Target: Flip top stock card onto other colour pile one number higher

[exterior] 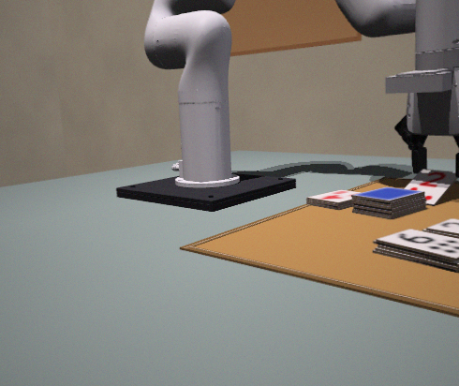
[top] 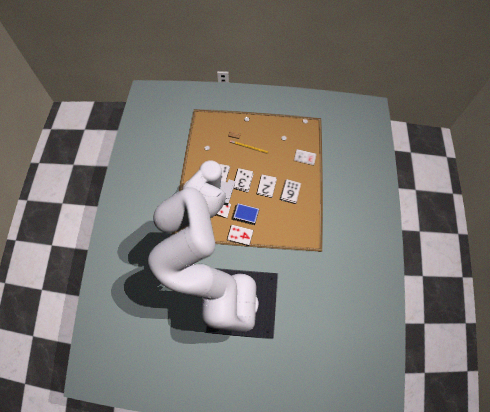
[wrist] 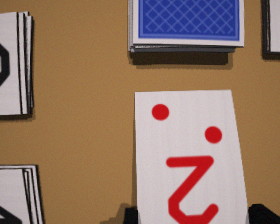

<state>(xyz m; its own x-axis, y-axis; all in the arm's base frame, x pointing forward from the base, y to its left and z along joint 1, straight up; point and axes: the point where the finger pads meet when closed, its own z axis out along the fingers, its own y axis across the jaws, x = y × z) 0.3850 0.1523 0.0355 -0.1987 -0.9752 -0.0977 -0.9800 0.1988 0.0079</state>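
Right now my hand is 40 mm to the left of the red 2 card, 30 mm above it and 10 mm past it. Also, from my hand: brown mat 170 mm ahead, 160 mm to the right, 70 mm below; red 4 card 130 mm to the right, 110 mm behind, 40 mm below; black 4 card 150 mm ahead, 40 mm below, 20 mm to the right.
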